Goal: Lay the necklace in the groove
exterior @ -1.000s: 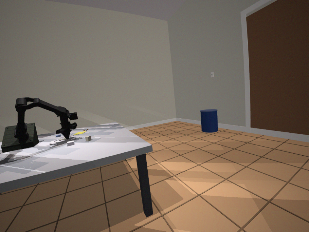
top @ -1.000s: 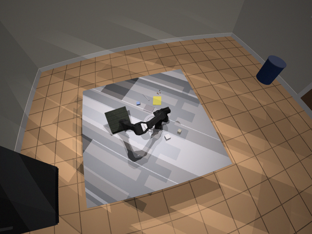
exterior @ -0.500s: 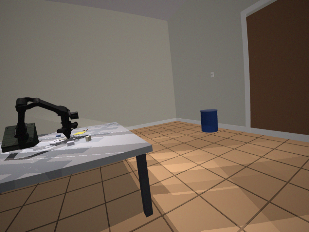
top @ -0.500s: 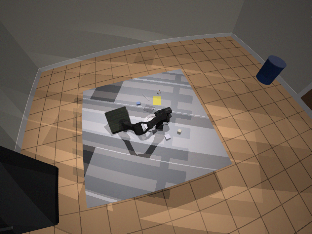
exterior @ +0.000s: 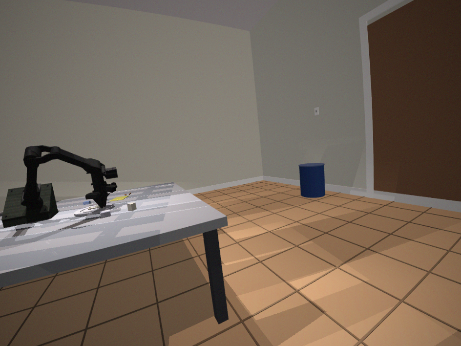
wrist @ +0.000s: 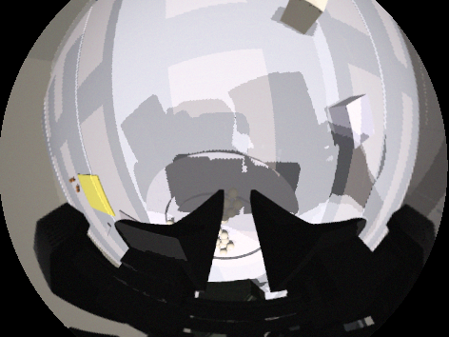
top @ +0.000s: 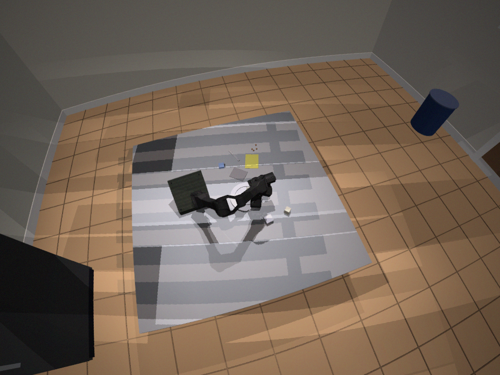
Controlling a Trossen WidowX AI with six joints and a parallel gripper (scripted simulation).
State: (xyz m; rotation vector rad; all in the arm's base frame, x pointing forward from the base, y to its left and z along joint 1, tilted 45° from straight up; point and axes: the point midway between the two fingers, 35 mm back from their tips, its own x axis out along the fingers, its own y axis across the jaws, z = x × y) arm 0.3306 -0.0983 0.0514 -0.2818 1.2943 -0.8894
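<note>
Now: gripper tip 5 cm past the round bead board, 4 cm to the right of it and 1 cm above it. The rest, counted from my gripper tip: grey card: 4 cm behind, 22 cm to the left, 2 cm below; beige cube: 14 cm ahead, 14 cm to the right; white block: 2 cm ahead, 15 cm to the right.
</note>
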